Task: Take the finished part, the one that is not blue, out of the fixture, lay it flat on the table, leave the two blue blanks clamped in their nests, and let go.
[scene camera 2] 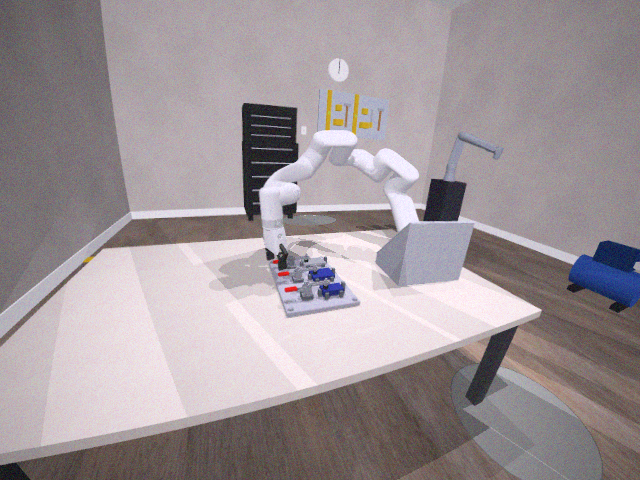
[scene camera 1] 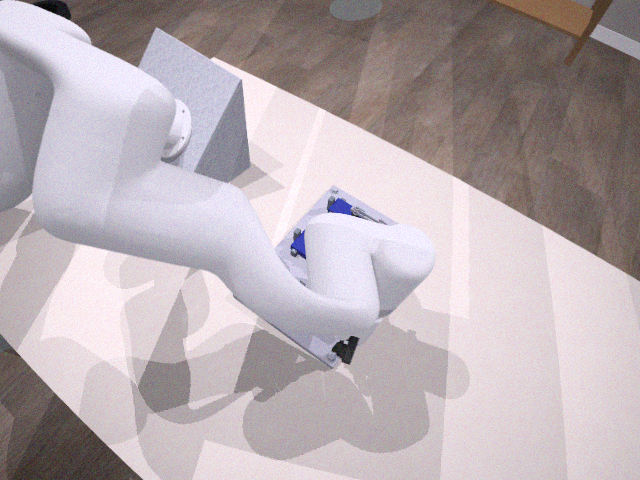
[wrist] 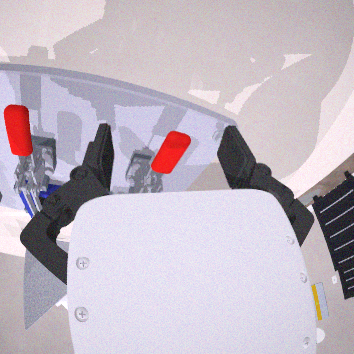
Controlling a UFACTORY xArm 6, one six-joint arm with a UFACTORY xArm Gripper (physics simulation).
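Pixels of known places: gripper, fingertip midpoint: point(scene camera 2: 276, 264) point(wrist: 168, 137); arm's base, origin of the base link: point(scene camera 2: 412, 240).
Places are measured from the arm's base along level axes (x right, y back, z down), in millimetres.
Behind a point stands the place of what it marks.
Note:
The grey fixture plate point(scene camera 1: 321, 347) {y -522, x 125, z 115 mm} point(scene camera 2: 321, 308) {y -438, x -203, z 118 mm} point(wrist: 135, 107) {y -544, x 45, z 115 mm} lies on the table. Two blue blanks sit in its nests: the end one point(scene camera 1: 340, 206) {y -368, x -136, z 89 mm} point(scene camera 2: 331, 289) {y -391, x -150, z 89 mm} and the middle one point(scene camera 1: 298, 245) {y -361, x -3, z 94 mm} point(scene camera 2: 321, 274) {y -392, x -40, z 94 mm}. The finished part point(scene camera 2: 314, 261) {y -386, x 78, z 99 mm}, light grey, sits in the nest farthest back in scene camera 2. It is hidden by the arm in scene camera 1. My gripper point(scene camera 2: 275, 256) {y -538, x 74, z 98 mm} point(wrist: 168, 137) {y -538, x 74, z 98 mm} is open and empty at that nest's handle end. In the wrist view, a red clamp handle point(wrist: 171, 152) {y -537, x 75, z 84 mm} appears in the gap between the fingers, touching neither in that view.
The other red clamp handles point(scene camera 2: 283, 273) {y -527, x -39, z 79 mm} point(scene camera 2: 291, 289) {y -520, x -150, z 75 mm} point the same way along the plate. A grey wedge-shaped block point(scene camera 1: 193, 98) {y -27, x -57, z -58 mm} point(scene camera 2: 436, 253) {y 21, x -123, z 5 mm} stands at the arm's base on the white table point(scene camera 1: 516, 320) {y -805, x -177, z 130 mm} point(scene camera 2: 206, 356) {y -749, x -317, z 130 mm}. A black drawer cabinet point(scene camera 2: 269, 155) stands on the floor behind.

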